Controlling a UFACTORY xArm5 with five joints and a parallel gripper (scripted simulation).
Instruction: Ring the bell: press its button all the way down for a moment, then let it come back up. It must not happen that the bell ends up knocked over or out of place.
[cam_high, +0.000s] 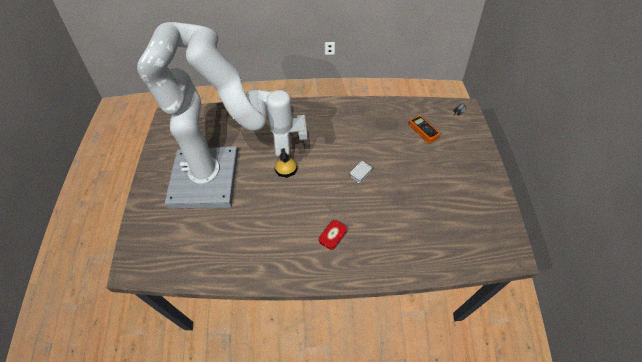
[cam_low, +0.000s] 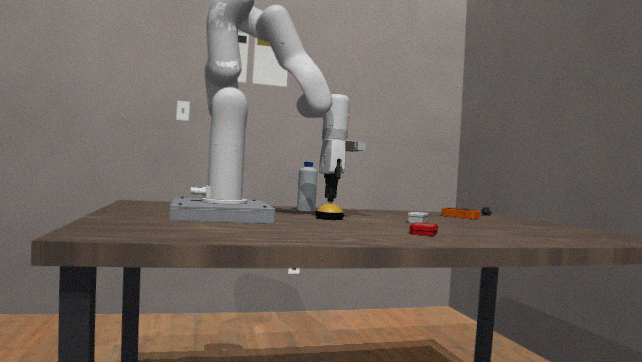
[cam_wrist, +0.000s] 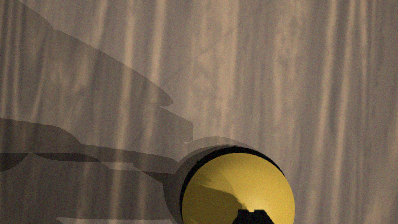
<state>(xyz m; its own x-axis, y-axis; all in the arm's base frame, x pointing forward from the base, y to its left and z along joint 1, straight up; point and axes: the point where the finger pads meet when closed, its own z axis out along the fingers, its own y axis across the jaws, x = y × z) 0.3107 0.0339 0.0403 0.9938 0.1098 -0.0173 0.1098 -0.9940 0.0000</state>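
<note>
My gripper is now 30 mm above the button. The rest, counted from my hand: white box 280 mm ahead, 70 mm below, 30 mm to the right; then bell 40 mm below; then white bottle 240 mm to the left, 20 mm behind.
</note>
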